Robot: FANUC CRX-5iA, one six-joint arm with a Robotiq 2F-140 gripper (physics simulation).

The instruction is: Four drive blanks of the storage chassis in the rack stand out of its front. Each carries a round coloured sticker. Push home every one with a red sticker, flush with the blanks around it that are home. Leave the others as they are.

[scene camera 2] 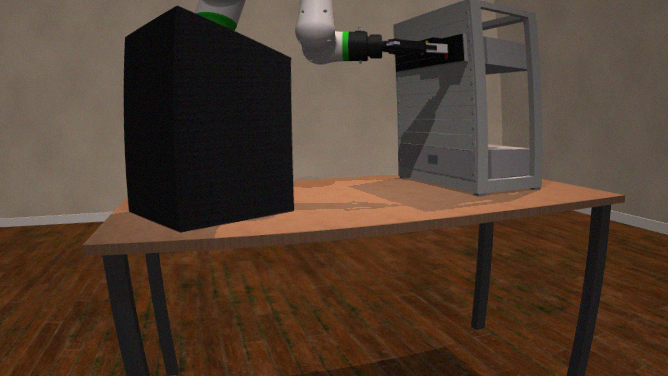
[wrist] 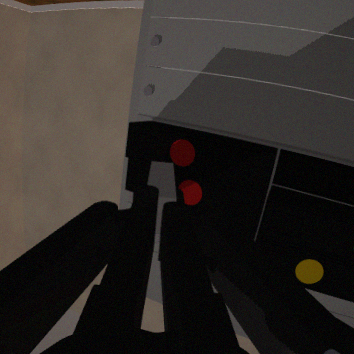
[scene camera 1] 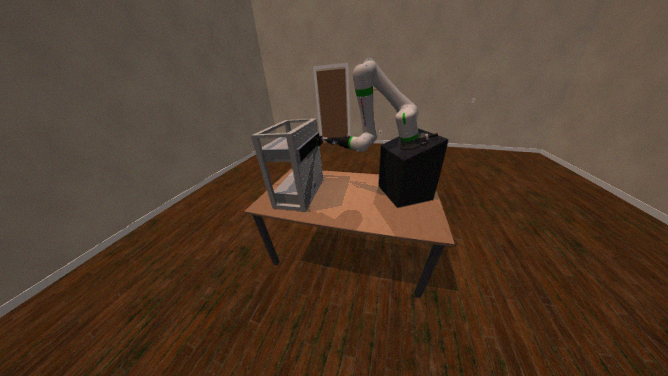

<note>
I see my gripper (scene camera 2: 447, 48) and a grey rack (scene camera 2: 452, 151).
The grey rack also shows in scene camera 1 (scene camera 1: 301, 146). My gripper is seen too in the wrist view (wrist: 160, 179).
</note>
